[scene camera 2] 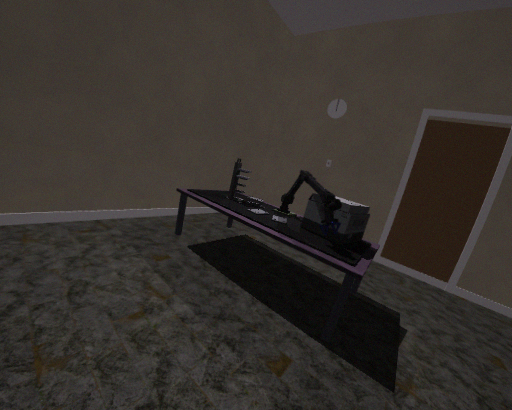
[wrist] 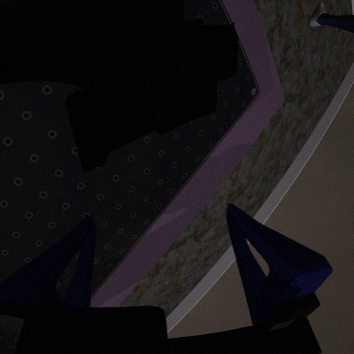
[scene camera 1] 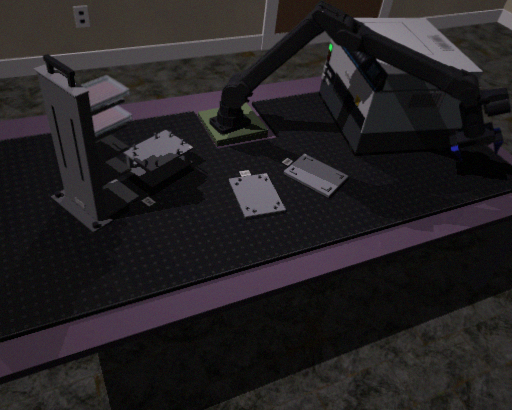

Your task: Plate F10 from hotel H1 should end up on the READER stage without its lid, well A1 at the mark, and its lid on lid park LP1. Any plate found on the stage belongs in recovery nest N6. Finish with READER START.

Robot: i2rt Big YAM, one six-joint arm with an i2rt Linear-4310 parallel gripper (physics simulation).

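Frame: origin at the arm's base, x right, y down, z ahead, level; metres.
Seen in the pictures: gripper, fingertip midpoint: (scene camera 2: pixel 330 235) (wrist: pixel 159 216) (scene camera 1: pixel 478 157); arm's base at its link origin: (scene camera 2: pixel 283 211) (scene camera 1: pixel 230 123).
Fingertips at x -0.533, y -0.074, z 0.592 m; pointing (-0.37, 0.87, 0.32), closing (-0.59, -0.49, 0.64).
Note:
Pixels of each thing's middle, then the offset from my fingertips to it. Level surfaces: height alone.
- reader at the middle of its body: (scene camera 1: pixel 392 84) (scene camera 2: pixel 336 217) dx +0.018, dy -0.064, dz -0.374 m
- hotel tower at the middle of its body: (scene camera 1: pixel 88 137) (scene camera 2: pixel 238 179) dx +1.048, dy -0.125, dz -0.461 m
- raised pegged platform at the middle of its body: (scene camera 1: pixel 159 155) (scene camera 2: pixel 255 200) dx +0.835, dy +0.047, dz -0.518 m
- black perforated mat at its surface level: dy +0.085 m
My gripper (scene camera 1: pixel 476 145) (scene camera 2: pixel 331 229) (wrist: pixel 159 216) is open and empty, its blue fingers wide apart over the right end of the table, beside the reader. The reader (scene camera 1: pixel 410 112) (scene camera 2: pixel 345 214) is a grey-white box with a small green light; its stage does not show. The hotel tower (scene camera 1: pixel 67 145) (scene camera 2: pixel 235 177) stands at the left. Two pinkish flat plates, an upper one (scene camera 1: pixel 107 93) and a lower one (scene camera 1: pixel 111 120), show behind it; their labels cannot be read. Two flat pads, one with round pegs (scene camera 1: pixel 257 195) and one with corner guides (scene camera 1: pixel 316 174), lie mid-table. Their tags cannot be read.
A raised pegged platform (scene camera 1: pixel 159 148) stands right of the hotel. The arm's green base plate (scene camera 1: pixel 210 125) is at the back. The black perforated mat (scene camera 1: pixel 190 260) has a purple table edge (scene camera 1: pixel 250 255) (wrist: pixel 200 185) around it.

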